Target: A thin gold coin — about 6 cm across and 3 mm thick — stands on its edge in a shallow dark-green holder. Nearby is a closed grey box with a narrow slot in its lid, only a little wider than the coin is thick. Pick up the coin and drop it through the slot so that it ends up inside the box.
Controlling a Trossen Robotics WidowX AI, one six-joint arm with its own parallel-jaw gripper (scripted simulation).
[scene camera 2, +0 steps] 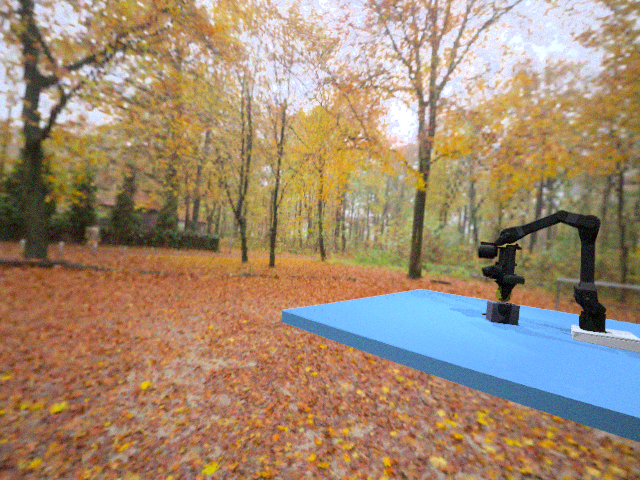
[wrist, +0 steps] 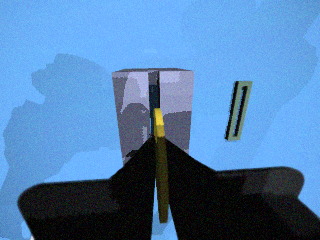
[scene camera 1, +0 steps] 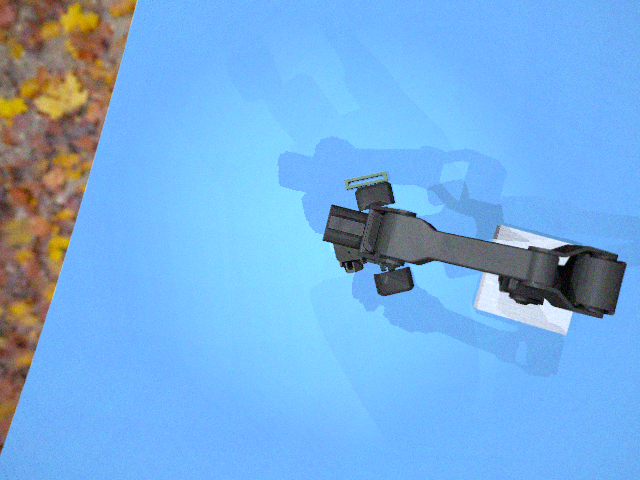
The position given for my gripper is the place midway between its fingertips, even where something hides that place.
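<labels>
There is a gold coin (wrist: 162, 191) held in my gripper (scene camera 1: 379, 239).
</labels>
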